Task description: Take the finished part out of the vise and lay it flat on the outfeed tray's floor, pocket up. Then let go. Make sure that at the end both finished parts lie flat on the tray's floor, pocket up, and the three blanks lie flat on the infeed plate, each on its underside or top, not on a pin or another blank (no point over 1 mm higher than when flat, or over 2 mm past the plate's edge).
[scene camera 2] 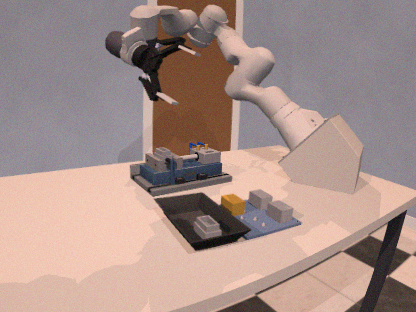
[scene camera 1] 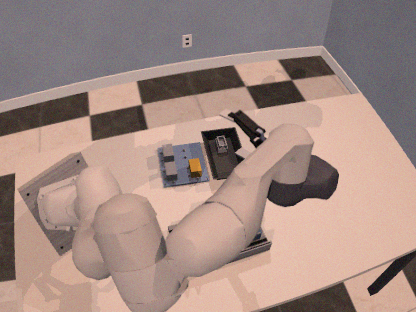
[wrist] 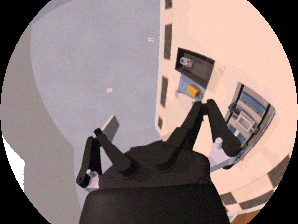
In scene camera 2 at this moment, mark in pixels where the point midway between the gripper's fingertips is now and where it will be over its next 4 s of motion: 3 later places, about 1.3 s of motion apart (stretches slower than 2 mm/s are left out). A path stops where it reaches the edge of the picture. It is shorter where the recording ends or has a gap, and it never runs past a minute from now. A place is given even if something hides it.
My gripper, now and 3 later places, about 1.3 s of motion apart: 186,79; 175,120; 163,127; 163,130
